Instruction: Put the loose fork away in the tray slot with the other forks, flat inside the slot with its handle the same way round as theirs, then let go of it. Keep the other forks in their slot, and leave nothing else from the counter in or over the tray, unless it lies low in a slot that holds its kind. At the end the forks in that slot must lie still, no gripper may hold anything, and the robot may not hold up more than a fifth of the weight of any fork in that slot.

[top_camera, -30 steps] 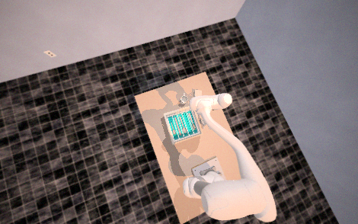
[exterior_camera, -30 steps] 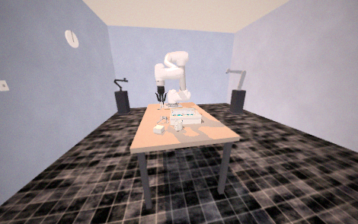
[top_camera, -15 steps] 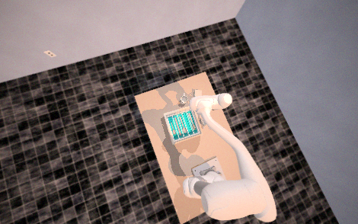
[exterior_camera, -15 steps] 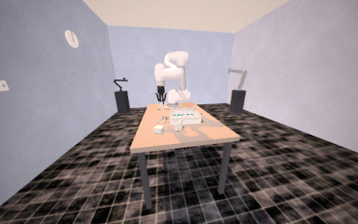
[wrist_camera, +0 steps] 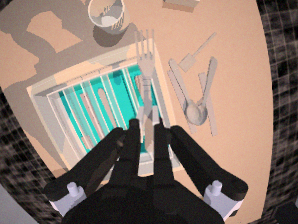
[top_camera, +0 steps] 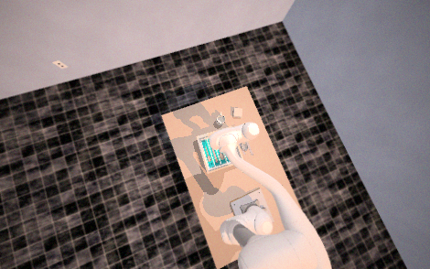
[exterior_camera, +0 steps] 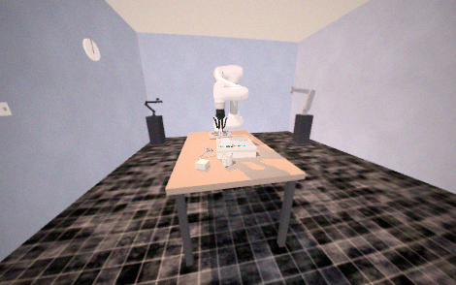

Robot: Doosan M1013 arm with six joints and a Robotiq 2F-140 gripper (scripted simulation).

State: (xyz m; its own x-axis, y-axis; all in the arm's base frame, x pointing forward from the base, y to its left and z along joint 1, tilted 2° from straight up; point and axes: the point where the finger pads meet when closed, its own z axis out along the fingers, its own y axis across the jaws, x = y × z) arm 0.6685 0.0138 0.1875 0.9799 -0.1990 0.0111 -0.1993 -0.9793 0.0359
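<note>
Right now my hand is 160 mm above the tray, 130 mm to the right of it and 50 mm past it. The rest, counted from my hand: box 250 mm ahead, 190 mm below, 150 mm to the right; white cup 220 mm ahead, 170 mm below, 40 mm to the left.
</note>
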